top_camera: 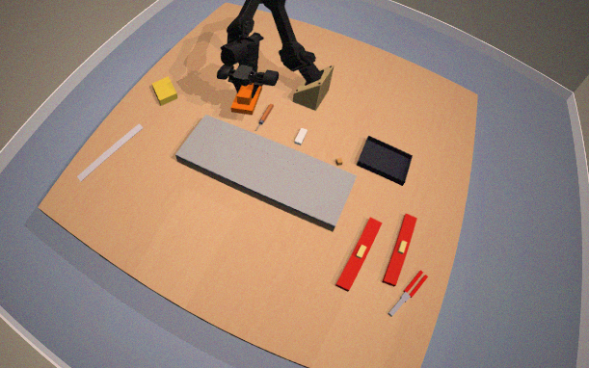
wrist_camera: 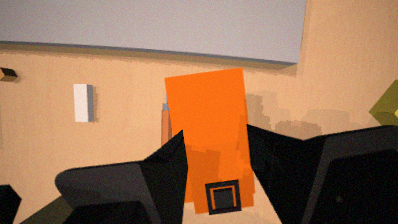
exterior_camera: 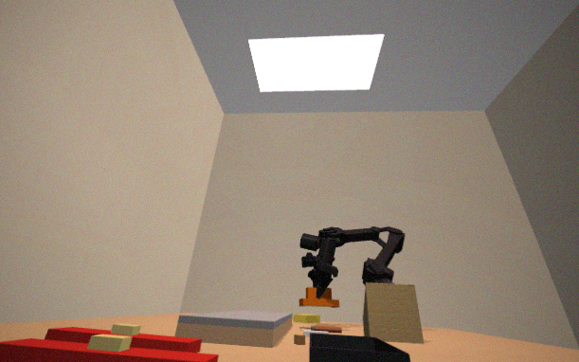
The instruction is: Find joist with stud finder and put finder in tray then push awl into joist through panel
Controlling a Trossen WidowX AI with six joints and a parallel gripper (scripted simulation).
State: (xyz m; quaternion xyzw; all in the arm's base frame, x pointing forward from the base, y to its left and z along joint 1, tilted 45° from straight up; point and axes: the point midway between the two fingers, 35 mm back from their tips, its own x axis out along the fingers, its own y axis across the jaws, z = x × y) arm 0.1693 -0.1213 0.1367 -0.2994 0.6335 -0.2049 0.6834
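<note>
My gripper tip is now 4 cm past the square indicator and 3 cm below it. The rest, counted from my gripper tip: white block: 3 cm ahead, 20 cm to the left, 9 cm below; then orange stud finder: 2 cm behind, 2 cm above; then awl: 1 cm ahead, 6 cm to the left, 8 cm below.
</note>
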